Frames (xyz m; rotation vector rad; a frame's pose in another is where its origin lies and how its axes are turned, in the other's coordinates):
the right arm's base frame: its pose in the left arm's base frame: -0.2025 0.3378 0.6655 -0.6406 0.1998 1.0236
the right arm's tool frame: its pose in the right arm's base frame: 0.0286 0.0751 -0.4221 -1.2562 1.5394 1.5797
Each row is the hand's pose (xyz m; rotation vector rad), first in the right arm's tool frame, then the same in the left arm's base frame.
Working: the right arm's tool frame: its pose in the left arm's base frame: -0.1938 0.1397 0.2843 1.9132 -1.2419 -1.3675

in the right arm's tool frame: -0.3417 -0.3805 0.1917 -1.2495 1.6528 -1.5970
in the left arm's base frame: -0.2494 0.6412 0.0752 1.6533 1.7218 -0.1372
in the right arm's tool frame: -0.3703 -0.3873 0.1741 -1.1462 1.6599 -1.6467
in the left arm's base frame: -0.2332 0.6673 0.0904 1.7425 1.7334 -0.1077
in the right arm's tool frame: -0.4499 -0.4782 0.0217 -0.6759 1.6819 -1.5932
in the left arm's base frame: -0.0651 0.7616 0.1163 2.1486 1.5087 0.0303
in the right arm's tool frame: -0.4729 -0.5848 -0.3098 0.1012 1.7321 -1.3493
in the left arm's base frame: 0.2780 0.7928 0.1719 2.6973 0.9411 0.4414
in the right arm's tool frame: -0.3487 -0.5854 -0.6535 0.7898 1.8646 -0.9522
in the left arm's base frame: 0.6036 0.6437 0.2448 2.8612 0.2766 1.1035
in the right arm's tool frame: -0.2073 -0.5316 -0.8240 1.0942 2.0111 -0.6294
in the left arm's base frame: 0.7509 0.4745 0.2852 2.6829 -0.0738 1.5375
